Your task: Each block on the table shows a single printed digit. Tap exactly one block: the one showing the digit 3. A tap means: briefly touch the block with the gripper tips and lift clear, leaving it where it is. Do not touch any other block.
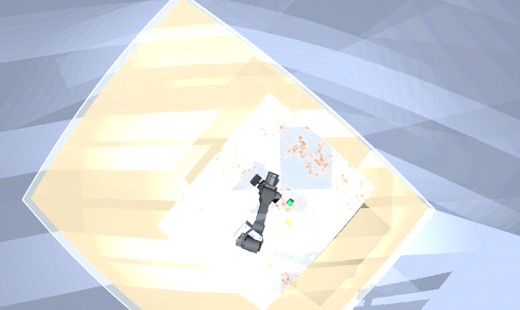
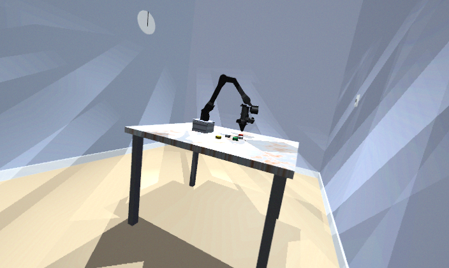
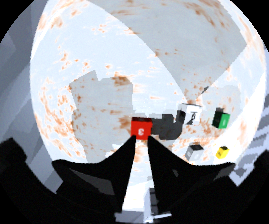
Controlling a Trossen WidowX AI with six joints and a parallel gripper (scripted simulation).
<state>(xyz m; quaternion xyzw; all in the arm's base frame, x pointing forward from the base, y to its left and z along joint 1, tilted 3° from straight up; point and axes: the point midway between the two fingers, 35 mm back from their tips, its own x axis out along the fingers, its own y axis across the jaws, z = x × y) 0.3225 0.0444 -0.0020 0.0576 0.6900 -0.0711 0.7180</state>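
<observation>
The red block is 40 mm below my gripper tip. Round my gripper tip: grey block: 90 mm behind, 120 mm to the right, 40 mm below; then green block: 20 mm behind, 180 mm to the right, 40 mm below; then white block: 10 mm ahead, 90 mm to the right, 40 mm below.
</observation>
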